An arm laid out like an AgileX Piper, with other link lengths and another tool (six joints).
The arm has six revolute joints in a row. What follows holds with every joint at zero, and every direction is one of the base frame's.
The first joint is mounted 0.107 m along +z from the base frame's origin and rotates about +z.
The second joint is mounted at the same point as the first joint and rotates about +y.
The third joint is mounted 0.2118 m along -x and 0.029 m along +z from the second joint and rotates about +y.
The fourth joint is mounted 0.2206 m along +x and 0.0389 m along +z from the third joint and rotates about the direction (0.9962, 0, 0.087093).
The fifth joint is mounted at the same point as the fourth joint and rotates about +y.
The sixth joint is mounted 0.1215 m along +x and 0.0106 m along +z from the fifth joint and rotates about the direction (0.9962, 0, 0.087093).
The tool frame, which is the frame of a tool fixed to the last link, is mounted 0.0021 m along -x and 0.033 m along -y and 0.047 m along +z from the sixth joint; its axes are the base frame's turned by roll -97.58, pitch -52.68 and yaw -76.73 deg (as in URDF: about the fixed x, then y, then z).
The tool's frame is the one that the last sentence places.
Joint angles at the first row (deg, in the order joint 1, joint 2, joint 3, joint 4, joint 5, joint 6):
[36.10, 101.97, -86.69, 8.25, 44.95, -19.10]
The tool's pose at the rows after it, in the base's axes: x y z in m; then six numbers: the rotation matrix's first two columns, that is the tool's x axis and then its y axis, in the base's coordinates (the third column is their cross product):
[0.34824, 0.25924, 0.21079, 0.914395, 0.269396, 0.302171, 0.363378, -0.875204, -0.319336]
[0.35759, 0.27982, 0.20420, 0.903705, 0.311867, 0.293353, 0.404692, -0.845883, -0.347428]
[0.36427, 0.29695, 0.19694, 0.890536, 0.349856, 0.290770, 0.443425, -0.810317, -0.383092]
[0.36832, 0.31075, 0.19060, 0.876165, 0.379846, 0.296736, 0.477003, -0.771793, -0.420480]
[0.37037, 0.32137, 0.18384, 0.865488, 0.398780, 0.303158, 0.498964, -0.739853, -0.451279]
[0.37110, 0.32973, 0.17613, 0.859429, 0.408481, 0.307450, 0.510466, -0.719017, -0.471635]
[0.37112, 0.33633, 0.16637, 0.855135, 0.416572, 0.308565, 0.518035, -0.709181, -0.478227]
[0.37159, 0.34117, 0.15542, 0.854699, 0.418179, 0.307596, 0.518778, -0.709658, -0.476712]
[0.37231, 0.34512, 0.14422, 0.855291, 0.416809, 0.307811, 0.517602, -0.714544, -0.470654]
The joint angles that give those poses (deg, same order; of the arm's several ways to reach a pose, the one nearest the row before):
[36.95, 108.60, -94.79, 10.98, 47.18, -22.58]
[37.33, 114.66, -101.95, 14.70, 48.88, -26.17]
[37.44, 119.74, -107.61, 19.07, 49.88, -30.20]
[37.48, 123.66, -111.60, 23.54, 50.12, -34.21]
[37.63, 126.60, -114.07, 27.20, 49.78, -37.33]
[38.00, 128.83, -115.39, 29.67, 48.93, -39.33]
[38.49, 130.69, -115.91, 30.93, 47.77, -40.65]
[39.01, 132.38, -116.07, 31.25, 46.29, -41.13]
[39.52, 134.00, -116.10, 31.12, 44.59, -41.27]

